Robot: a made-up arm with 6 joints.
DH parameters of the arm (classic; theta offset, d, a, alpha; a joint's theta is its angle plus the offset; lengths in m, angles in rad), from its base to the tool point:
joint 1: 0 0.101 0 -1.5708
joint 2: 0.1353 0 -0.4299 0
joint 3: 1.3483 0 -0.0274 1.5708
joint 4: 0 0.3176 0 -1.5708
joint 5: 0 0 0.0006 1.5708
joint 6: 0 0.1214 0 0
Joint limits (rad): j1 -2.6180..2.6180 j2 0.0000..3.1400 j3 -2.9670..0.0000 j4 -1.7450..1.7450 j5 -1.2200..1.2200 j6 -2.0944..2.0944
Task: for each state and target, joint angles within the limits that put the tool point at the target. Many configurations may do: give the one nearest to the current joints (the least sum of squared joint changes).
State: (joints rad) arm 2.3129 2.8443 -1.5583 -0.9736 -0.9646 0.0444
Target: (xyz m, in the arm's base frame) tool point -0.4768 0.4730 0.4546
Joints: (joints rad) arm 2.2369 2.1378 -1.8770 -0.9055 -1.0495 0.0444
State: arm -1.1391 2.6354 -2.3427 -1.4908 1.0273 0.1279
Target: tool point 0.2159 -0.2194 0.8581
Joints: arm -0.4507 1.7453 -2.7246 -1.5858 1.0151 0.1279
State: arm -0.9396 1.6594 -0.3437 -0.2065 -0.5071 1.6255
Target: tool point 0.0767 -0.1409 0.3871
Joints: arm -1.1251 0.7737 -0.3326 -0.1206 -0.6240 1.6255
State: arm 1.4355 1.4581 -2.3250 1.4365 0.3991 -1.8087
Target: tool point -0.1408 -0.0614 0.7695
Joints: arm 1.1282 0.7226 -1.7458 1.3467 1.0162 -1.8087
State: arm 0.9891 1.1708 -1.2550 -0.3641 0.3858 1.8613
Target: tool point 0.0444 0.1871 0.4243
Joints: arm 1.4060 0.8729 -0.7697 -0.2117 0.5347 1.8613
